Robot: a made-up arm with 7 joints. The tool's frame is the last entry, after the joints.
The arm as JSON. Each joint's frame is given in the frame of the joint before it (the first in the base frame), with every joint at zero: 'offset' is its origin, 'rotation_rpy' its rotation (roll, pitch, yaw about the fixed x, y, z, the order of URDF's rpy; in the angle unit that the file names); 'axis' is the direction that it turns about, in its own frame. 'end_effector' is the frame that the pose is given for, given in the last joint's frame.
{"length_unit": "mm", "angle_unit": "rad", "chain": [
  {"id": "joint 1", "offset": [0.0, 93.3, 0.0], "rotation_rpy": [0.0, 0.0, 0.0], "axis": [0.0, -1.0, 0.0]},
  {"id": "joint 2", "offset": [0.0, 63.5, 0.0], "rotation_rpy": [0.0, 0.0, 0.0], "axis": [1.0, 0.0, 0.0]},
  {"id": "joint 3", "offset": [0.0, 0.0, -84.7], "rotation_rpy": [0.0, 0.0, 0.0], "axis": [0.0, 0.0, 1.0]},
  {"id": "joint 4", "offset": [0.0, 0.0, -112.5], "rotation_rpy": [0.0, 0.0, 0.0], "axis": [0.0, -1.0, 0.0]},
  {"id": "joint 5", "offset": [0.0, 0.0, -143.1], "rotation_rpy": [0.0, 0.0, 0.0], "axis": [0.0, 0.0, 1.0]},
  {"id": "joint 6", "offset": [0.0, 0.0, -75.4], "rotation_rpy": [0.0, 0.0, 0.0], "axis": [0.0, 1.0, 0.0]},
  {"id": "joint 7", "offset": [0.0, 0.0, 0.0], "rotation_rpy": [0.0, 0.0, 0.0], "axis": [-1.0, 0.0, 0.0]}
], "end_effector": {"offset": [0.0, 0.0, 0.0], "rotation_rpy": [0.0, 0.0, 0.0]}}
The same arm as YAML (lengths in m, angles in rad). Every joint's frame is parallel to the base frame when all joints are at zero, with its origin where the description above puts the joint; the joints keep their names.
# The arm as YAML. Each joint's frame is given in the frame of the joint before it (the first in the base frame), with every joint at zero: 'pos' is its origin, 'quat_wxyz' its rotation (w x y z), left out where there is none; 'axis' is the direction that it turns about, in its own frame. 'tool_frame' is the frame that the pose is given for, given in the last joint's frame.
length_unit: m
angle_unit: rad
joints:
  - joint: joint 1
    pos: [0.0, 0.0933, 0.0]
    axis: "-y"
  - joint: joint 2
    pos: [0.0, 0.0635, 0.0]
    axis: "+x"
  - joint: joint 3
    pos: [0.0, 0.0, -0.0847]
    axis: "+z"
  - joint: joint 4
    pos: [0.0, 0.0, -0.1125]
    axis: "-y"
  - joint: joint 5
    pos: [0.0, 0.0, -0.1431]
    axis: "+z"
  - joint: joint 6
    pos: [0.0, 0.0, -0.0754]
    axis: "+y"
  - joint: joint 7
    pos: [0.0, 0.0, 0.0]
    axis: "-x"
tool_frame:
  pos: [0.0, 0.0, 0.0]

